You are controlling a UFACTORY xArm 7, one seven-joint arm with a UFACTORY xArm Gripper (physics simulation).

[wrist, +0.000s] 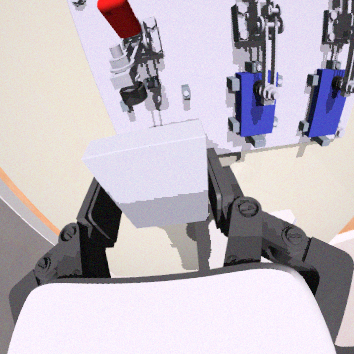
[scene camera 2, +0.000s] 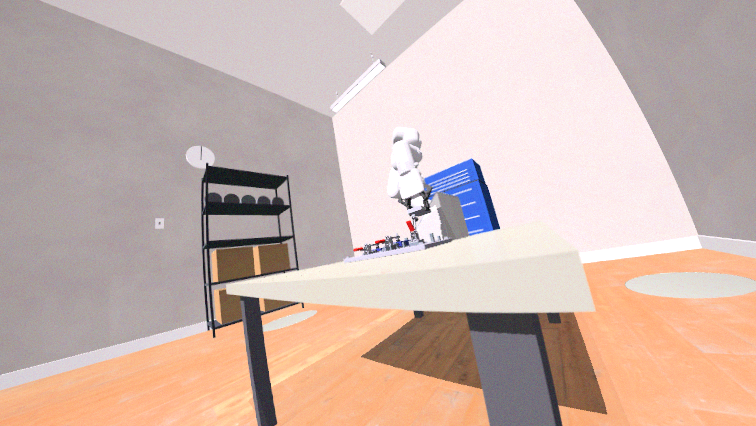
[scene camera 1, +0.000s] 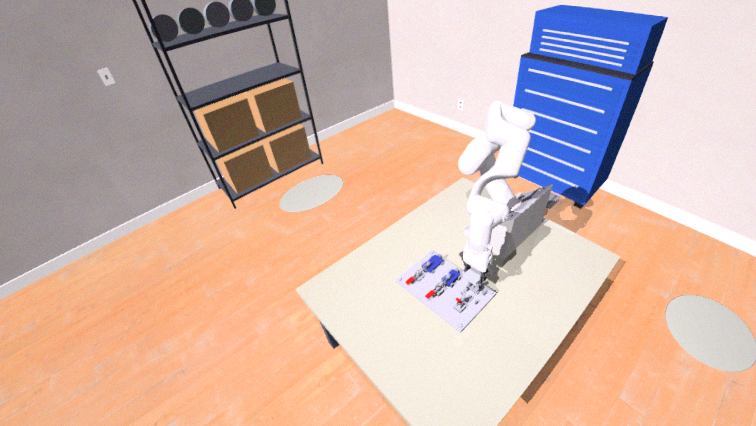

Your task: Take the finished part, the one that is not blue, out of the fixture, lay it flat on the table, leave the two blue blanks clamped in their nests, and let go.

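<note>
The finished part, a light grey block, is between the fingers of my gripper, which is shut on it. It is raised above the fixture plate, apart from its nest and slightly tilted in the wrist view. The clamp at that nest is swung open, its red handle upright. Two blue blanks sit in their nests with clamp arms over them; in scene camera 1 these blue blanks show beside the gripper.
The fixture lies on the pale table. A grey upright box-like panel stands near the arm's base. A blue tool cabinet and a shelf rack stand away from the table.
</note>
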